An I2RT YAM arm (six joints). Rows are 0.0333 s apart.
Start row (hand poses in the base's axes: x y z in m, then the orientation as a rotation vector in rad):
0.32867 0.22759 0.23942 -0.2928 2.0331 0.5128
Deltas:
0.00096 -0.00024 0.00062 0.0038 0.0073 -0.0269
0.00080 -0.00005 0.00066 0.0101 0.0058 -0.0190
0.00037 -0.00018 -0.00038 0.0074 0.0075 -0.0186
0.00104 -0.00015 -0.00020 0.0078 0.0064 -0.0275
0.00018 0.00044 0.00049 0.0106 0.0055 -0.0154
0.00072 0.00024 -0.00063 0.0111 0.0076 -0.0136
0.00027 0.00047 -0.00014 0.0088 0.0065 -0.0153
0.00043 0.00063 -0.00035 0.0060 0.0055 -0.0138
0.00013 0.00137 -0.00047 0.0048 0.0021 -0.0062
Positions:
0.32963 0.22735 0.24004 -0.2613 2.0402 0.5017
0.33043 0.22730 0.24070 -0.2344 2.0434 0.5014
0.33080 0.22712 0.24032 -0.2092 2.0489 0.4989
0.33184 0.22697 0.24012 -0.1747 2.0530 0.4911
0.33202 0.22741 0.24061 -0.1513 2.0553 0.4934
0.33274 0.22765 0.23998 -0.1289 2.0594 0.4976
0.33301 0.22812 0.23984 -0.1064 2.0628 0.4982
0.33344 0.22875 0.23949 -0.0873 2.0660 0.4967
0.33357 0.23012 0.23902 -0.0775 2.0665 0.4981

